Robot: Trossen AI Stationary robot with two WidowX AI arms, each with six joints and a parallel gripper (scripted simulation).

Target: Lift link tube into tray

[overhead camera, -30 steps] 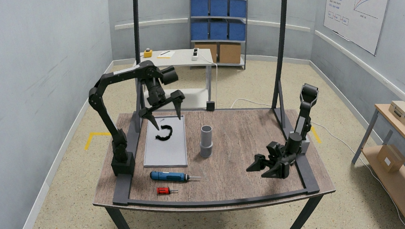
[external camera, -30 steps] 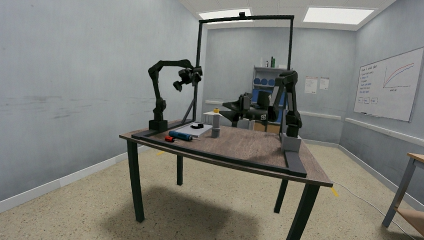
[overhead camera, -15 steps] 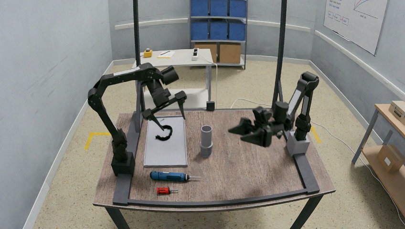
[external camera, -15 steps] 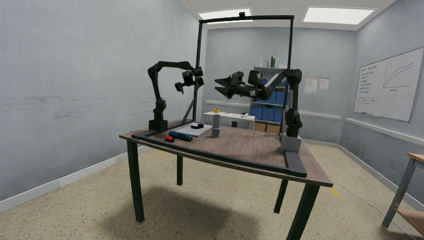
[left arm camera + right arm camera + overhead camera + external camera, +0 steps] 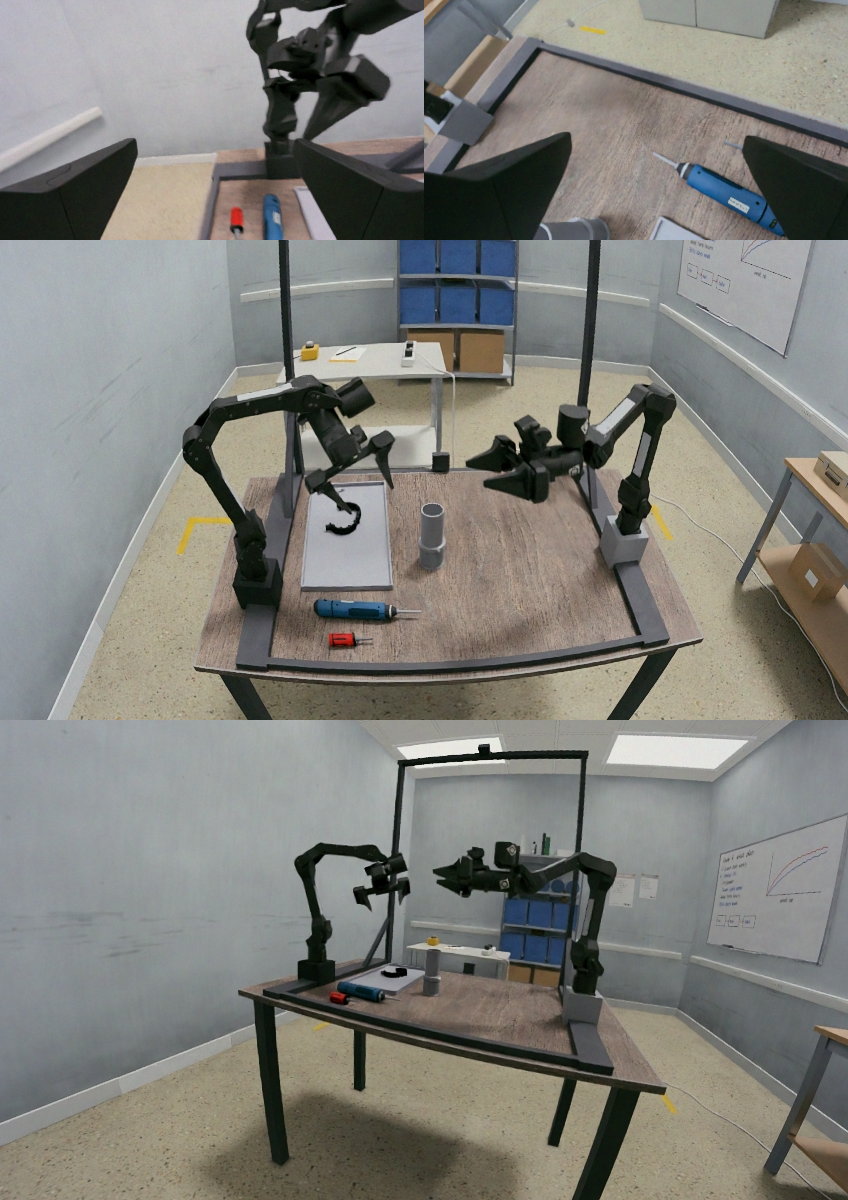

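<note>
Right now my right hand is 210 mm above the link tube, 150 mm to the right of it and 110 mm past it. Round my right hand: red screwdriver: 300 mm below, 130 mm ahead, 70 mm to the right; then grey joint module: 290 mm below, 150 mm to the left, 110 mm behind; then grey tray: 310 mm below, 250 mm behind, 50 mm to the right.
</note>
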